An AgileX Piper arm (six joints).
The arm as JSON. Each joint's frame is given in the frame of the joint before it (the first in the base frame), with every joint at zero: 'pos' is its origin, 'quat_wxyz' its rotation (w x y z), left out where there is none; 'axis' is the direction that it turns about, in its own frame. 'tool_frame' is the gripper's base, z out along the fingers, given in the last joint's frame.
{
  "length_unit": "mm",
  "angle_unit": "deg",
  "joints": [
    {
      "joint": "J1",
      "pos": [
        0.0,
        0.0,
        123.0
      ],
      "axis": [
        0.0,
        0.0,
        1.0
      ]
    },
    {
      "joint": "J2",
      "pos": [
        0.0,
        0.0,
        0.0
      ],
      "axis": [
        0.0,
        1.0,
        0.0
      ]
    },
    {
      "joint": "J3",
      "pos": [
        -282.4,
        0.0,
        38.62
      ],
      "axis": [
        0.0,
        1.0,
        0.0
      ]
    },
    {
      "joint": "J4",
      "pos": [
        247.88,
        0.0,
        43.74
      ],
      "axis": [
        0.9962,
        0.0,
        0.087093
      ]
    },
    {
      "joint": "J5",
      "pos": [
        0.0,
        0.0,
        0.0
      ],
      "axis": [
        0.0,
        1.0,
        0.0
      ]
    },
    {
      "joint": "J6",
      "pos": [
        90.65,
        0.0,
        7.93
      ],
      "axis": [
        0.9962,
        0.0,
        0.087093
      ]
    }
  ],
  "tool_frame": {
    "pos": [
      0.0,
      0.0,
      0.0
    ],
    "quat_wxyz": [
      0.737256,
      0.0,
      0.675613,
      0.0
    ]
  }
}
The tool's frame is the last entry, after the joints.
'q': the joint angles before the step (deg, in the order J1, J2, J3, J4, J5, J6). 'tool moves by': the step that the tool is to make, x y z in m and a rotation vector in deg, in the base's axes. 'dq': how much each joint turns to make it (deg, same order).
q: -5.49 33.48 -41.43 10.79 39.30 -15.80
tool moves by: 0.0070 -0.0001 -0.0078 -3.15 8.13 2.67
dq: 0.02 3.28 -1.29 -0.77 6.33 -3.40
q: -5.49 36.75 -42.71 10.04 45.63 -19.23
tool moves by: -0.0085 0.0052 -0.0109 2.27 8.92 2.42
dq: 0.03 0.12 0.01 2.10 9.20 -0.41
